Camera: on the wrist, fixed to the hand. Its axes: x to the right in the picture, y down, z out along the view.
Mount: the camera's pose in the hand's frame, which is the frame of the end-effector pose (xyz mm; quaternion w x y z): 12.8 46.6 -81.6 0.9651 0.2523 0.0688 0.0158
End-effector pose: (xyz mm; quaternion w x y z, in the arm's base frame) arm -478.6 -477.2 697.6 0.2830 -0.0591 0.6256 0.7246
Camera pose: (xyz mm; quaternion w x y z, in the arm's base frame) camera -533.7 -552.3 715.5 0.2335 -0.0256 0.8070 0.5419
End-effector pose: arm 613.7 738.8 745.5 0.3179 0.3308 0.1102 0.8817
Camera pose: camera 530.2 712.2 709.2 0.2018 0.3405 0.3454 0.8509
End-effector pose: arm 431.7 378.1 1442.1 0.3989 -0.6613 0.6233 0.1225
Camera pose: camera 363.8 317.7 1469.4 0.5070 -0.5362 0.6703 -0.0782
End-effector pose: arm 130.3 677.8 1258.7 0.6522 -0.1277 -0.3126 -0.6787
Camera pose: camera 192.9 621.4 1215.2 0.6939 0.0831 -0.4260 -0.5746
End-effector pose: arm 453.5 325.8 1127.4 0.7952 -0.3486 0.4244 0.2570
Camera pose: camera 386.7 293.3 1068.4 0.8221 -0.1468 0.5346 0.1295
